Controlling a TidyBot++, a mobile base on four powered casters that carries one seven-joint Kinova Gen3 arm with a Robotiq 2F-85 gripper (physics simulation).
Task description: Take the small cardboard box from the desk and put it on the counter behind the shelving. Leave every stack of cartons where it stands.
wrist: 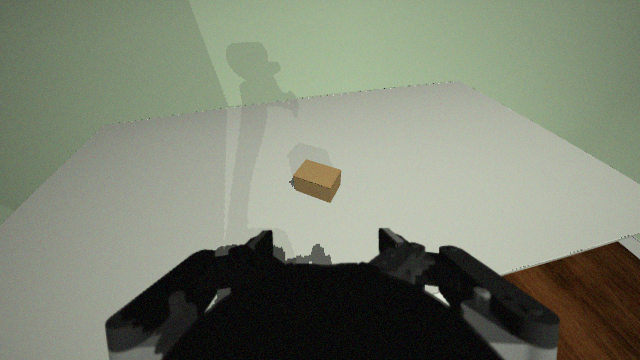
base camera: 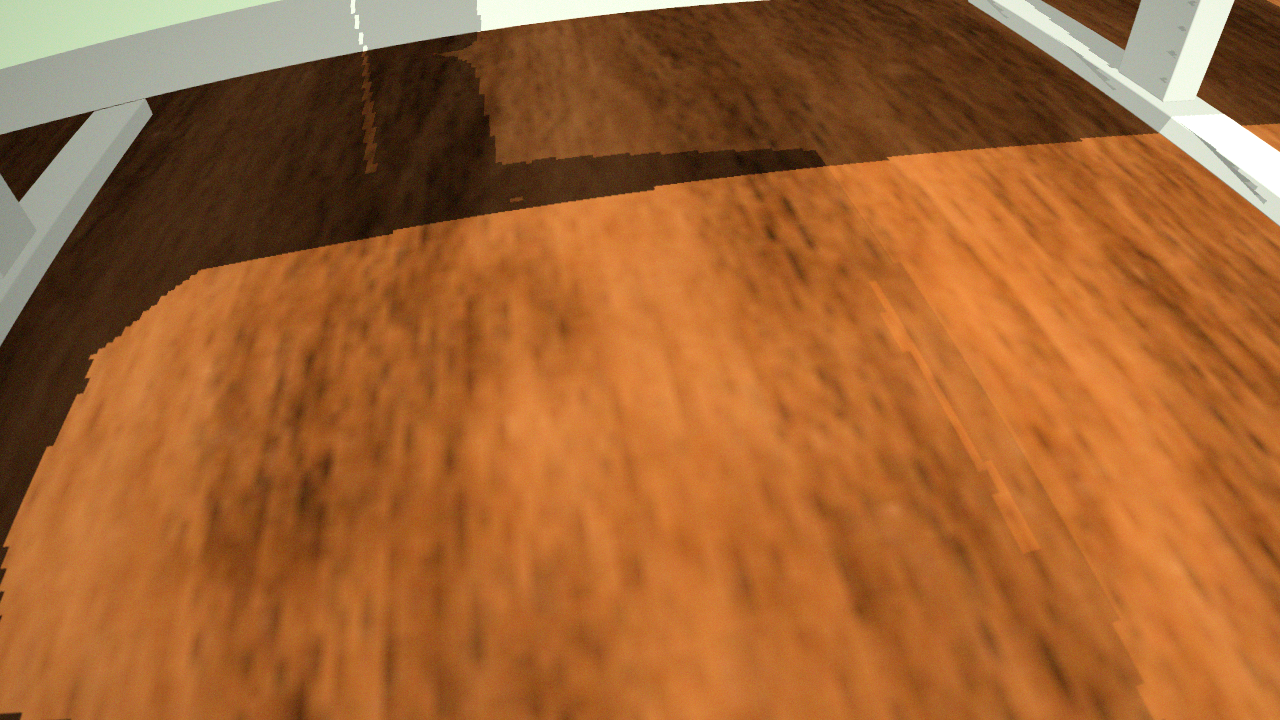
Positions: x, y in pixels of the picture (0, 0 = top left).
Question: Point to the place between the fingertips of my gripper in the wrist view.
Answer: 325, 241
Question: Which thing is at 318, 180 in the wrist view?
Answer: A small cardboard box.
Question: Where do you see a white desk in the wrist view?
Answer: At 440, 164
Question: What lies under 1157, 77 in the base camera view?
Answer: A white desk.
